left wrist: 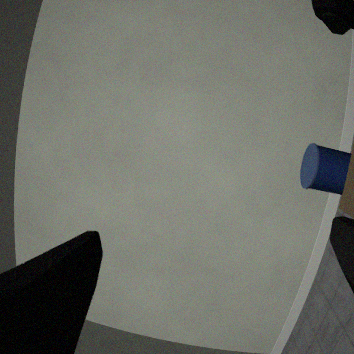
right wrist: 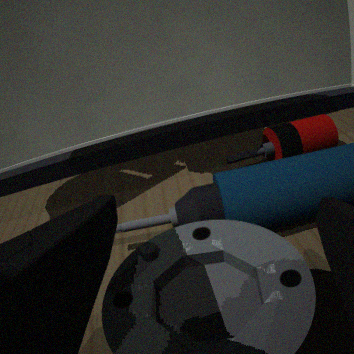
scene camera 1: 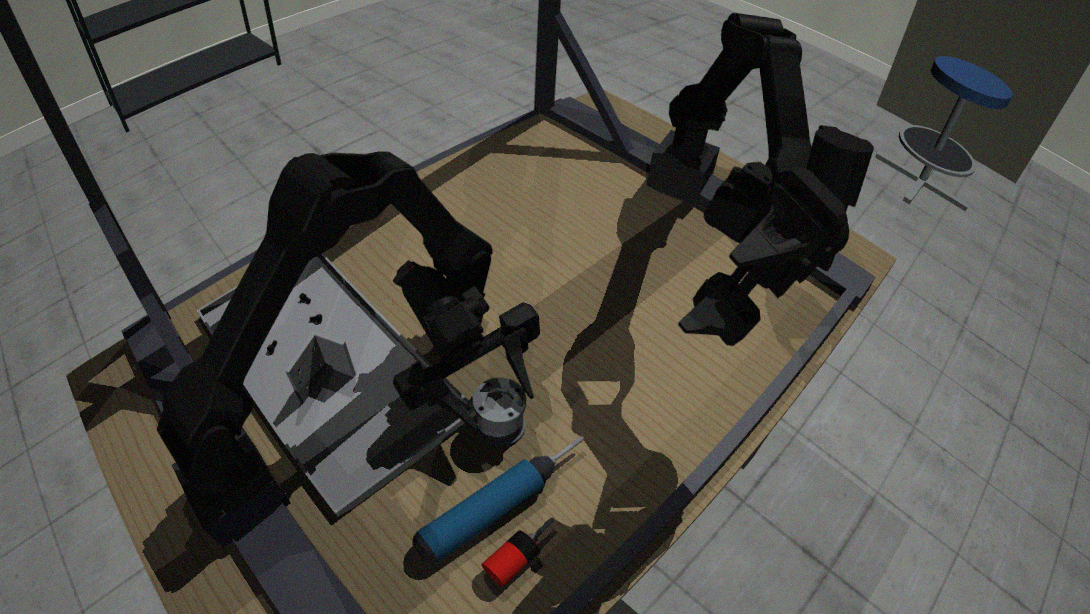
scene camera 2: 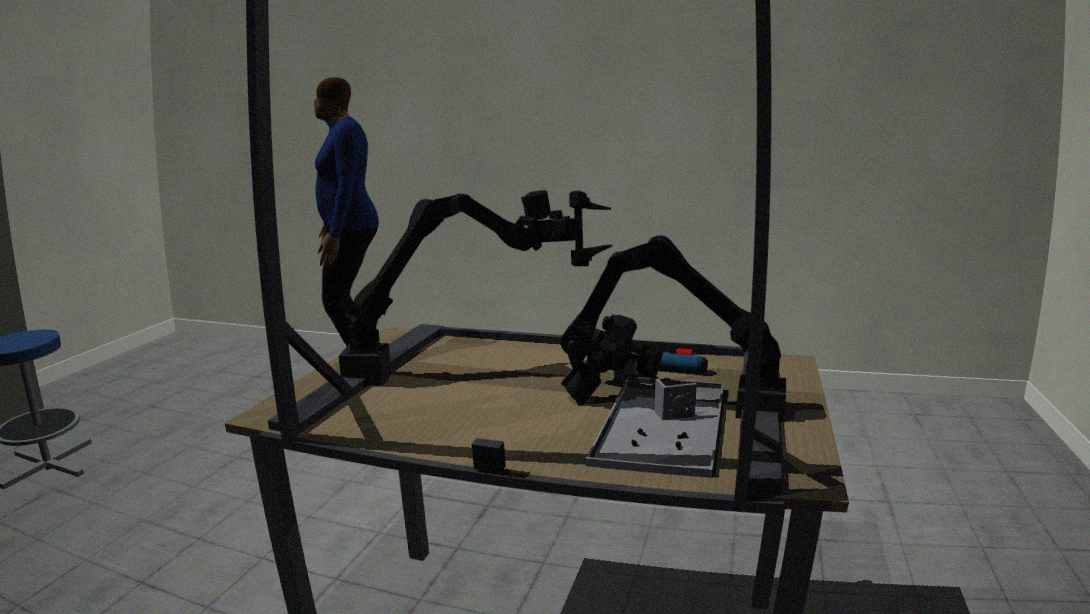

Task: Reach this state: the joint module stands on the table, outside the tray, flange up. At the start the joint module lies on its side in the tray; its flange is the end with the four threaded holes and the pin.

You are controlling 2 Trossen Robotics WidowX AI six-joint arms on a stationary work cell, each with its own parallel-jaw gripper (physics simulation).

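Where they show: left gripper, between the fingertips: (left wrist: 220, 238) (scene camera 1: 706, 296) (scene camera 2: 611, 226); right gripper, between the fingertips: (right wrist: 220, 209) (scene camera 1: 505, 414) (scene camera 2: 632, 347); left arm's base, origin of its link: (scene camera 1: 687, 150) (scene camera 2: 364, 349); right arm's base, origin of its link: (scene camera 1: 221, 473) (scene camera 2: 762, 384).
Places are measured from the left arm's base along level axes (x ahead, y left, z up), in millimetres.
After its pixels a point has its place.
Note:
The grey joint module (scene camera 1: 497, 428) @[x 638, y -2, z -31 mm] (right wrist: 280, 250) @[x 640, y -16, z -12 mm] stands on the table (scene camera 1: 495, 183) @[x 197, y -285, z -73 mm], outside the tray (scene camera 1: 381, 489) @[x 767, y -91, z -71 mm] (scene camera 2: 648, 465) @[x 603, y -481, z -59 mm] and close beside its rim. It looks upright in scene camera 1, but its base is partly shaded. Its flange faces up; the right wrist view shows threaded holes and the pin, with the near edge cut off. My right gripper (scene camera 1: 499, 402) @[x 631, y 4, z -3 mm] (right wrist: 220, 209) @[x 631, y 4, z -3 mm] is open, its fingers on either side of the module's top, not gripping it. My left gripper (scene camera 2: 610, 227) @[x 595, y 168, z 254 mm] (left wrist: 220, 238) @[x 595, y 168, z 254 mm] is open and empty, high above the table and well away.
A blue tool (scene camera 1: 484, 507) @[x 732, y 38, z -33 mm] (scene camera 2: 682, 362) @[x 751, y 4, z -44 mm] (right wrist: 285, 185) @[x 689, y 33, z -37 mm] with a thin shaft lies close by the module. A red tool (scene camera 1: 507, 560) @[x 771, y 90, z -39 mm] (right wrist: 315, 135) @[x 764, y 74, z -47 mm] lies beyond it. The tray holds a grey angle bracket (scene camera 1: 324, 369) @[x 671, y -262, z -66 mm] (scene camera 2: 675, 400) @[x 685, y -272, z -26 mm] and several small black screws. Frame bars edge the table.

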